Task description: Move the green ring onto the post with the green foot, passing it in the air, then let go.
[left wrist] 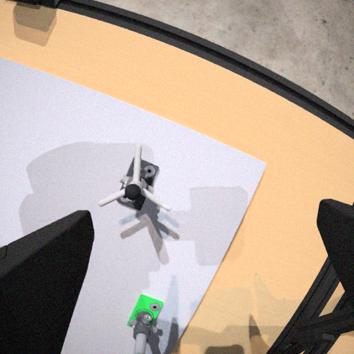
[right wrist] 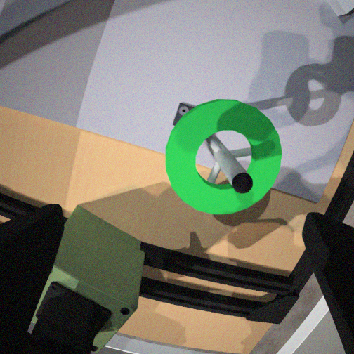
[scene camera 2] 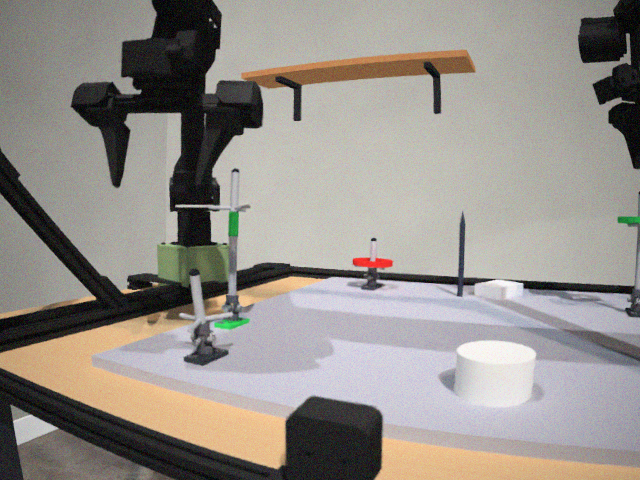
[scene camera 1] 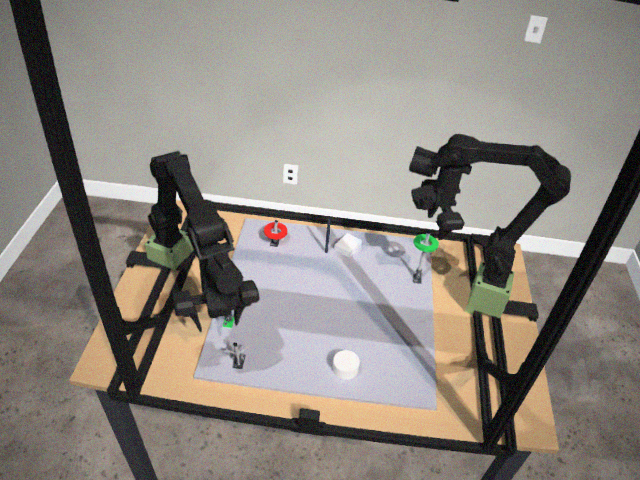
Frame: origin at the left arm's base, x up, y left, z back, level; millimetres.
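Seen in the pictures: left gripper, between the fingertips: (scene camera 2: pixel 155 187) (scene camera 1: pixel 218 327); right gripper, between the fingertips: (scene camera 1: pixel 434 228); left arm's base, origin of its link: (scene camera 2: pixel 193 244) (scene camera 1: pixel 168 238); right arm's base, origin of its link: (scene camera 1: pixel 495 277).
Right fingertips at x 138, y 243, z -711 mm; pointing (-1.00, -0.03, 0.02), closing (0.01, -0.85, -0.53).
Note:
Offsets run from my right fingertips to a thing's top centre. "spot": to the spot under its first point.
The green ring {dx -71, dy +20, dz +16 mm} (scene camera 1: pixel 425 249) (scene camera 2: pixel 628 220) (right wrist: pixel 181 170) sits around a tall grey post with a dark foot {spot: dx -203, dy +5, dz +13 mm} (scene camera 1: pixel 417 277) at the back right of the mat. In the right wrist view the post's black tip shows through the ring. My right gripper (scene camera 1: pixel 442 234) (right wrist: pixel 186 222) is open and empty, close above the ring, which shows ahead of its fingers in its wrist view. The tall post with the green foot {spot: dx -208, dy -390, dz +427 mm} (scene camera 1: pixel 227 323) (scene camera 2: pixel 232 323) (left wrist: pixel 143 303) stands upright at the mat's left edge. My left gripper (scene camera 1: pixel 219 327) (scene camera 2: pixel 158 184) (left wrist: pixel 208 218) is open and empty, high near this post.
A short post with a black foot {spot: dx -174, dy -502, dz +329 mm} (scene camera 1: pixel 238 360) (scene camera 2: pixel 205 354) stands in front of the green-footed post. A red ring {dx -162, dy -38, dz +461 mm} (scene camera 1: pixel 267 231) (scene camera 2: pixel 379 264) sits on a short post at the back left. A dark spike {dx -73, dy -7, dz +302 mm} (scene camera 1: pixel 327 238), a white block {dx -193, dy +43, dz +251 mm} (scene camera 1: pixel 347 245) and a white cylinder {dx -178, dy -382, dz +90 mm} (scene camera 1: pixel 345 364) stand on the mat.

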